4 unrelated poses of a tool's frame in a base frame.
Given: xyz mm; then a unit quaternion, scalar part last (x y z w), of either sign.
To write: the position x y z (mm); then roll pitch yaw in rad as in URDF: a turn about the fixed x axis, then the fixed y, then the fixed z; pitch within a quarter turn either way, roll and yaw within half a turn. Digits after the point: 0 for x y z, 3 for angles.
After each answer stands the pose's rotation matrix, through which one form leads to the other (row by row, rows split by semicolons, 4 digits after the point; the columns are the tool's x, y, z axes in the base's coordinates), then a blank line. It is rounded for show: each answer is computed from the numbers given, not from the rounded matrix.
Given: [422 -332 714 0.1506 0.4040 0.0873 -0.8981]
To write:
[422 -332 714 -0.308 -0.851 -0.053]
0.6584 0.2785 -0.6993; -0.0351 0.9394 0.3410; 0.7519 -0.1999 0.6282

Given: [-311 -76 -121 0.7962 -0.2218 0.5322 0.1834]
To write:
[-311 -76 -121 2.990 -1.191 -0.441]
0.3351 -0.5484 0.7661; -0.1580 -0.8343 -0.5281; 0.9288 0.0560 -0.3663

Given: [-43 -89 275 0.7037 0.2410 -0.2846 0.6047]
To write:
[-43 -89 275 1.719 0.764 -0.007]
0.7218 0.6834 -0.1091; -0.0050 -0.1525 -0.9883; -0.6921 0.7139 -0.1066

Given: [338 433 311 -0.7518 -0.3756 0.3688 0.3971]
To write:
[338 433 311 -2.012 0.259 1.091]
0.4458 0.2719 -0.8528; 0.8577 -0.4025 0.3200; -0.2562 -0.8741 -0.4126

